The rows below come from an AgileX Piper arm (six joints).
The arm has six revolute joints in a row. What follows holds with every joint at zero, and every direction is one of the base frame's.
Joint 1 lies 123 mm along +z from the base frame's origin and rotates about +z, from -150 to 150 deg.
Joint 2 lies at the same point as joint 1 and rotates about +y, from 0 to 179.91 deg.
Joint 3 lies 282.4 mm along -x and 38.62 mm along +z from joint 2 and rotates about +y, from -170 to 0 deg.
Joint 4 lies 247.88 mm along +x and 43.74 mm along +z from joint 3 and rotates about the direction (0.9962, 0, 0.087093), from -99.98 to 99.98 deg.
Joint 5 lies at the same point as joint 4 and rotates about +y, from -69.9 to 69.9 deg.
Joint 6 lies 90.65 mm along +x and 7.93 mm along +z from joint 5 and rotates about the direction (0.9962, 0, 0.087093), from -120 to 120 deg.
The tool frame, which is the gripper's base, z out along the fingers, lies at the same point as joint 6; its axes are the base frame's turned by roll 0, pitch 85.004 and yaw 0 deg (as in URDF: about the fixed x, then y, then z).
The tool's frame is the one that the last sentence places.
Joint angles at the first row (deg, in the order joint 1, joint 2, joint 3, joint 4, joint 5, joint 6):
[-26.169 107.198 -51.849 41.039 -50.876 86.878]
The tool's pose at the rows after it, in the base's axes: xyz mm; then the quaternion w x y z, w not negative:
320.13 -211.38 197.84 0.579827 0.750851 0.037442 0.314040
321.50 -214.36 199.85 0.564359 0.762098 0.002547 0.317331
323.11 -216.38 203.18 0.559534 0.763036 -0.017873 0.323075
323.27 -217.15 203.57 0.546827 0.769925 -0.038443 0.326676
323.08 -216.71 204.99 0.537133 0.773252 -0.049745 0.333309
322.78 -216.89 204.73 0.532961 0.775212 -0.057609 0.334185
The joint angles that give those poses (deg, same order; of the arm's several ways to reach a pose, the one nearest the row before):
[-26.170 107.197 -54.191 44.957 -48.997 87.111]
[-26.170 107.197 -55.685 49.173 -47.287 87.310]
[-26.170 107.197 -56.784 51.104 -46.882 87.708]
[-26.169 107.082 -57.347 53.434 -45.714 88.197]
[-26.169 106.696 -57.472 54.274 -44.750 89.072]
[-26.169 106.670 -57.562 55.093 -44.495 89.323]

